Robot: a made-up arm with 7 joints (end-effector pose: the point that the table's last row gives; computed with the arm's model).
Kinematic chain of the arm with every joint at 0, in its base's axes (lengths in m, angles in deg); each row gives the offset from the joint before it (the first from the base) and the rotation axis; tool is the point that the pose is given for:
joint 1: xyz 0 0 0.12 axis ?
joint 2: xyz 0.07 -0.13 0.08 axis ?
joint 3: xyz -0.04 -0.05 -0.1 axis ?
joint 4: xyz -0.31 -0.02 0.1 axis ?
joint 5: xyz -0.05 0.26 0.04 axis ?
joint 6: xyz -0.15 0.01 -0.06 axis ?
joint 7: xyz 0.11 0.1 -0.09 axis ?
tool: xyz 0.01 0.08 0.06
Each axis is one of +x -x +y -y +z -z.
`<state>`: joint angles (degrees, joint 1 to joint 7).
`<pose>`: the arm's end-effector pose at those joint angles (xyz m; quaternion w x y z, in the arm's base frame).
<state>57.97 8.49 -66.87 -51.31 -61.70 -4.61 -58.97</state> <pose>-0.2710 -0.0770 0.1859 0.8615 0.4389 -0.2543 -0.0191</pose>
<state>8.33 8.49 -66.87 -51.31 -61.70 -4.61 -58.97</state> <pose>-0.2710 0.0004 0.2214 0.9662 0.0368 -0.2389 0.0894</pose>
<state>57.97 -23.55 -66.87 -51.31 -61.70 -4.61 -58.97</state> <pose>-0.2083 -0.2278 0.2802 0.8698 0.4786 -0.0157 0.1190</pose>
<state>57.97 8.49 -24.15 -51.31 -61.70 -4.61 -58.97</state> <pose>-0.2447 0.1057 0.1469 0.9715 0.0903 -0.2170 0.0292</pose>
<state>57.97 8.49 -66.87 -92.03 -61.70 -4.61 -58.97</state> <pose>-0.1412 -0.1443 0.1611 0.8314 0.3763 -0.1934 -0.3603</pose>
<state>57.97 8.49 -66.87 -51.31 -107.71 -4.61 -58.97</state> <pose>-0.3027 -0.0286 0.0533 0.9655 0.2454 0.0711 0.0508</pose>
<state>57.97 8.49 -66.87 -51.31 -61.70 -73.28 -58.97</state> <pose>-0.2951 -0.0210 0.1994 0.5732 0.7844 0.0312 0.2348</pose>
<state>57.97 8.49 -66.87 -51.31 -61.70 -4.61 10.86</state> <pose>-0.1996 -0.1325 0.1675 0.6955 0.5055 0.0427 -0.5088</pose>
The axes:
joint 1: +x
joint 2: -y
joint 3: -x
joint 4: +y
joint 5: +x
joint 6: -y
joint 7: -z

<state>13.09 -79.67 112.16 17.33 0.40 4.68 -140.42</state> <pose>-0.4249 -0.3068 0.5634 0.3126 -0.1113 -0.7221 -0.6069</pose>
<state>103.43 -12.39 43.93 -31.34 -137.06 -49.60 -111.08</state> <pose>-0.4986 -0.0400 0.0310 0.7662 -0.0231 0.5386 0.3498</pose>
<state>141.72 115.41 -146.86 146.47 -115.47 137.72 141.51</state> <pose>0.2868 0.4158 -0.2718 0.2104 0.3843 -0.7312 0.5228</pose>
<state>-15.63 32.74 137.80 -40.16 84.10 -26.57 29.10</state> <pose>-0.0917 -0.5129 -0.4157 0.7538 -0.6383 -0.0767 -0.1362</pose>
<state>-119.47 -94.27 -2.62 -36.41 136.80 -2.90 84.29</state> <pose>0.2583 0.4488 -0.1773 0.4018 0.3082 -0.1163 -0.8544</pose>
